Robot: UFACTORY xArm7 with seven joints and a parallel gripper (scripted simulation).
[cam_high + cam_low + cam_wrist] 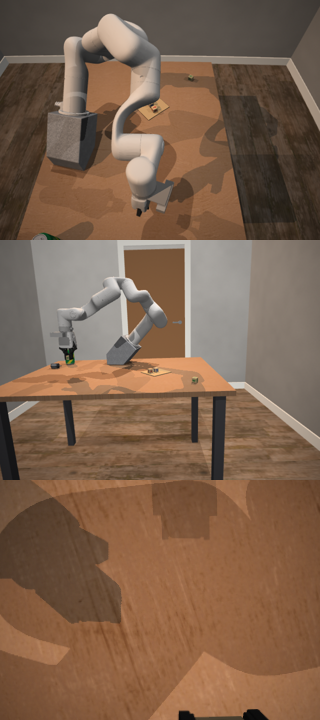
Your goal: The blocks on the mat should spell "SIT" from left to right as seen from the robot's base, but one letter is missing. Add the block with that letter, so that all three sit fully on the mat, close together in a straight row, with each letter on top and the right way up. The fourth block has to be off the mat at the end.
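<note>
Now: the tan mat 70 mm behind my hand, 530 mm to the left of it and 120 mm below it. The rest, counted from my hand: green-lettered block (130 mm ahead, 770 mm to the left, 110 mm below); then small black object (180 mm behind, 210 mm to the right, 100 mm below); then green can (320 mm behind, 180 mm to the right, 60 mm below).
</note>
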